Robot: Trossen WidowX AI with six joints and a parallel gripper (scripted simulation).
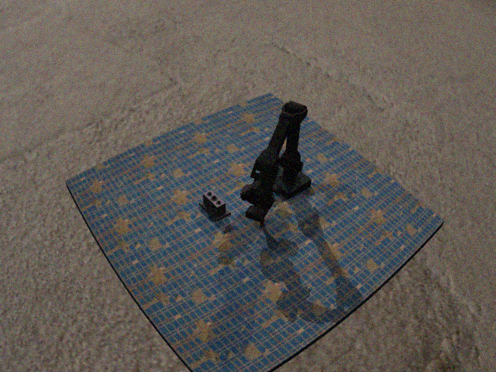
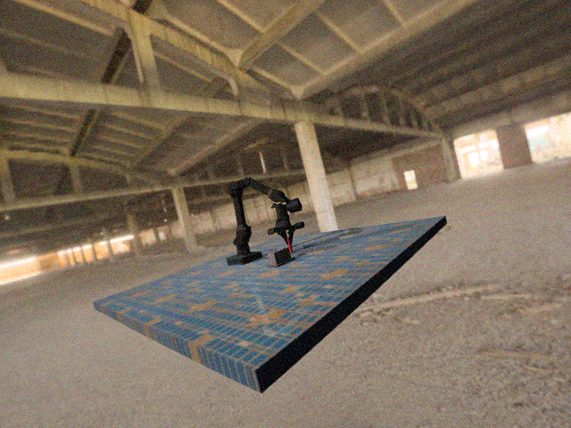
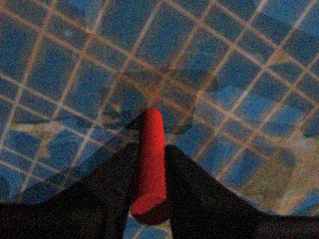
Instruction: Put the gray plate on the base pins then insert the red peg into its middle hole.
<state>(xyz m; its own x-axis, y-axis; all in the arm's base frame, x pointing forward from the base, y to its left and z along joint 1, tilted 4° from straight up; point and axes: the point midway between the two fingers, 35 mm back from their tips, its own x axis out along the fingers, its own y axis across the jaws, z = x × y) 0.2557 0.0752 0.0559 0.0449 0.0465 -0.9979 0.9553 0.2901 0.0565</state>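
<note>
Right now my gripper tip is 70 mm short of the gray plate and 190 mm to the left of it. Round my gripper tip: pin base (70 mm ahead, 190 mm to the right, 30 mm below); then red peg (right at my gripper tip).
</note>
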